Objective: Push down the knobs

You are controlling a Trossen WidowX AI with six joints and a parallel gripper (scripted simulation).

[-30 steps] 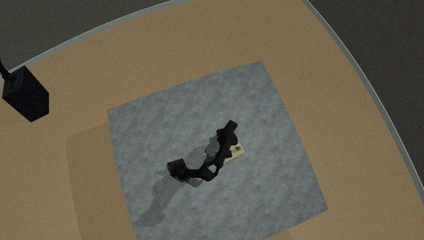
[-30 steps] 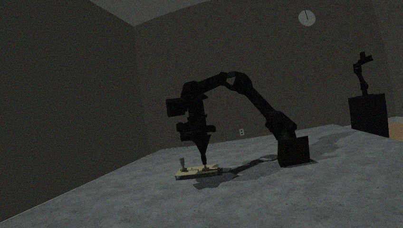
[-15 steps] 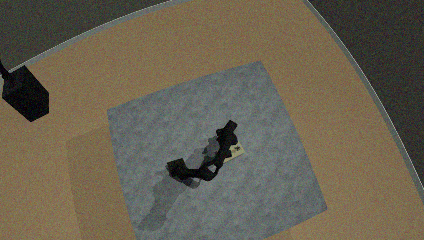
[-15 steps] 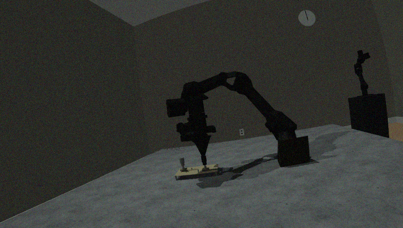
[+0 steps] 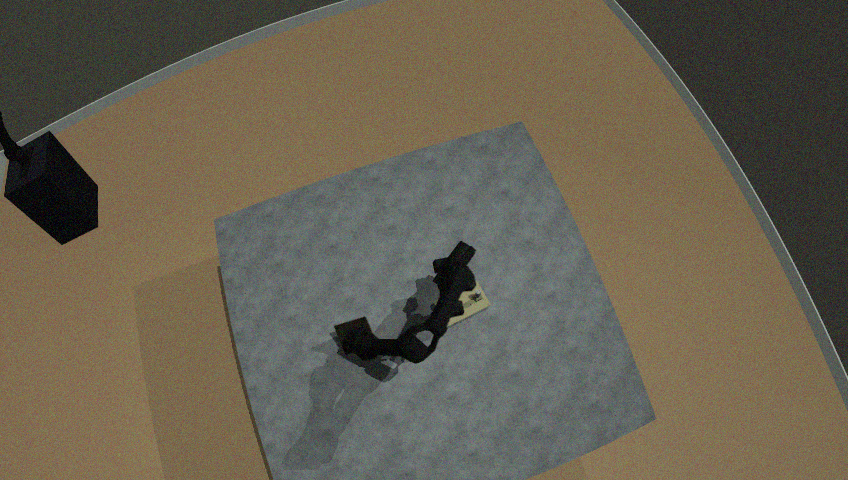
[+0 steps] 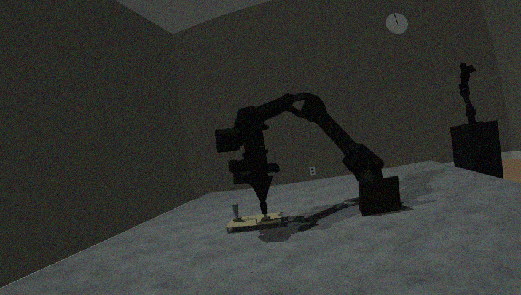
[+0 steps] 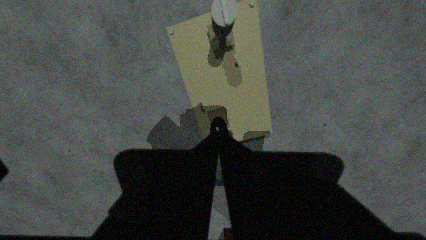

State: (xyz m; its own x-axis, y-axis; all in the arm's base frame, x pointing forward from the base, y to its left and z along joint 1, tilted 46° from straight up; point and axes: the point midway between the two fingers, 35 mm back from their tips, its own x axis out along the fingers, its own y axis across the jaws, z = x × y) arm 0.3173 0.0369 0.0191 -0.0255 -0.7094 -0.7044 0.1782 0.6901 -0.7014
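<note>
Now: the dark knob 1 cm below my gripper tip. The rest, counted from my gripper tip: light grey knob 9 cm ahead, 2 cm to the right, 1 cm below.
</note>
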